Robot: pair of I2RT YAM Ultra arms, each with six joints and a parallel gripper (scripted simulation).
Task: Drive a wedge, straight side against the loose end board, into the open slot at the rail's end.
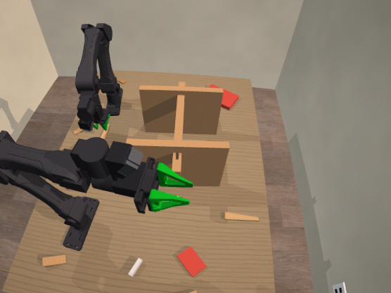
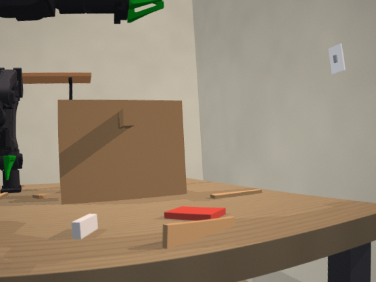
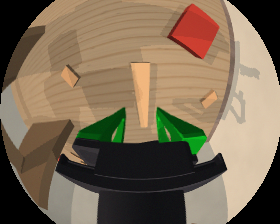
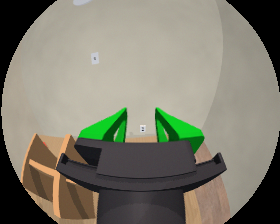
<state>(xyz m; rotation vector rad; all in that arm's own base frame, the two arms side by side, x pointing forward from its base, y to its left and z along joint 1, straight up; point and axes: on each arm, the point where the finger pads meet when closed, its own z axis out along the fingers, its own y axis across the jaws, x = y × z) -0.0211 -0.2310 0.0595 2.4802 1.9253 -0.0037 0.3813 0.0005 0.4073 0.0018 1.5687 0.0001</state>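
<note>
Right now the light wooden rail is 35 cm ahead of my left hand, 9 cm to the right of it and 14 cm above it. From my left hand the other things lie so: white block (21 cm ahead, 55 cm to the right, 5 cm below).
</note>
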